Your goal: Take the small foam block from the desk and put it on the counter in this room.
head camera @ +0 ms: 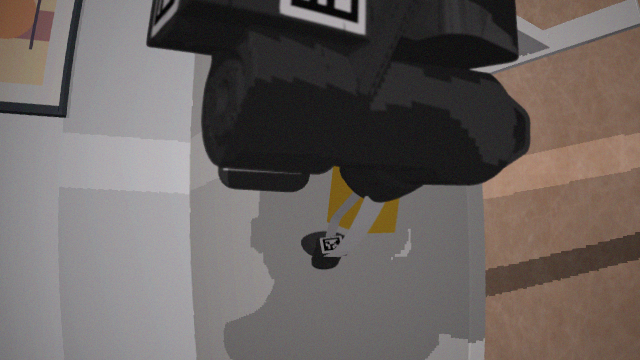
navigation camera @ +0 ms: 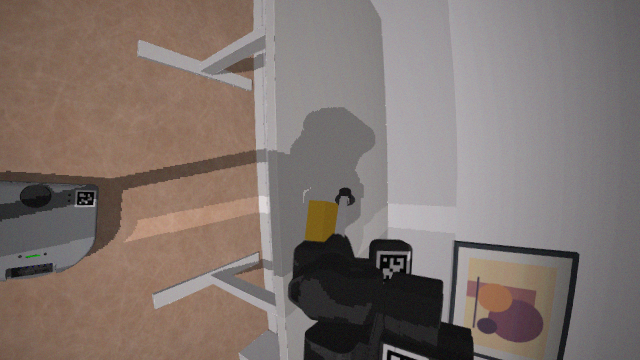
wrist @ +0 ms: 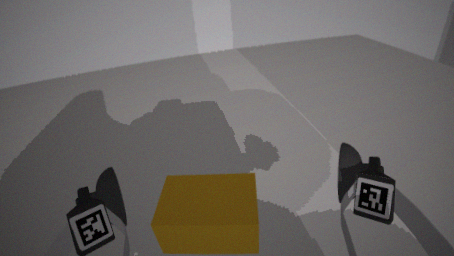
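Seen in the pictures: robot's base, link origin: (navigation camera: 36,195).
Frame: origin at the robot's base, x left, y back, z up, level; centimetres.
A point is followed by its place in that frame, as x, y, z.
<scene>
The small foam block, a yellow box (head camera: 386,222) {-42.1, -3.3, 96.4} (navigation camera: 321,221) {-41.7, 0.1, 99.0} (wrist: 207,205), lies on the grey desk (head camera: 350,310) {-48.9, -14.2, 95.0} (navigation camera: 325,60) {-46.6, -41.4, 95.0} (wrist: 400,100). My gripper (head camera: 324,250) (navigation camera: 345,196) (wrist: 229,176) {-42.1, 2.6, 104.3} is open. In the wrist view its fingers stand wide apart on either side of the block, which is low in the picture and closer to the left finger. In the head view the wrist and a finger hide part of the block. The gap between fingertips and desk is hard to tell. The counter does not show in these views.
A wall (head camera: 125,280) {-109.5, -21.9, 110.1} (navigation camera: 525,125) {-107.5, -35.6, 151.2} with a framed picture (head camera: 30,50) {-114.3, 27.7, 135.6} (navigation camera: 510,305) {-115.9, 38.7, 148.8} runs along the desk's far side. White desk legs (navigation camera: 170,57) (navigation camera: 200,285) stand on the brown floor (head camera: 560,220) {-71.5, -5.9, 0.1} (navigation camera: 125,100) {-25.2, -44.3, 0.0}. My base (navigation camera: 50,225) {-4.0, 9.3, 16.0} shows at the navigation view's left.
</scene>
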